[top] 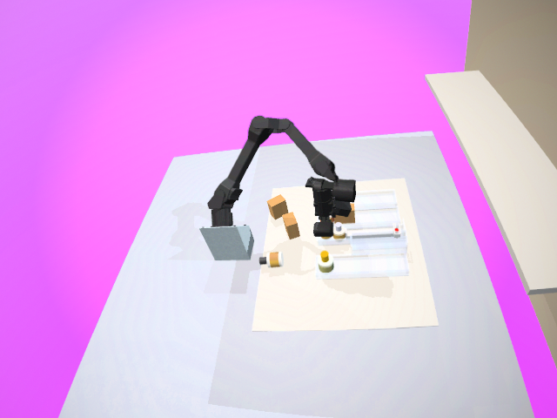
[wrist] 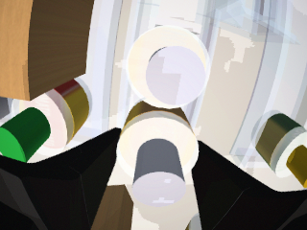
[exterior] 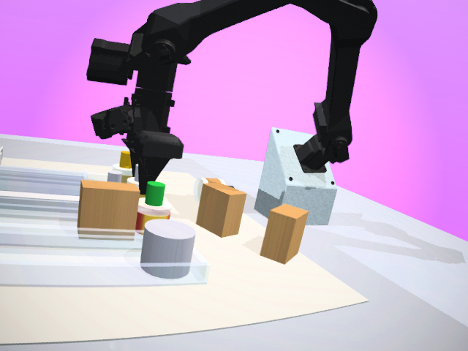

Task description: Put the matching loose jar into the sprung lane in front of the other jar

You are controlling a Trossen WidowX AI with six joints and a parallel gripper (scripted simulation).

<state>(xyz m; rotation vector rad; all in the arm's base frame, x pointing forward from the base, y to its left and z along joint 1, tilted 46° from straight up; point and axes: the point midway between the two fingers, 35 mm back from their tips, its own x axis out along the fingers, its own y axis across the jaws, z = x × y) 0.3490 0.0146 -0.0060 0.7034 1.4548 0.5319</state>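
The block lies 8 cm to the left of my gripper tip, 7 cm ahead of it and 1 cm below it. Round my gripper tip: sprung lane 14 cm ahead, 3 cm to the right, 3 cm below; grey cylinder 17 cm to the left, 2 cm below, 2 cm ahead.
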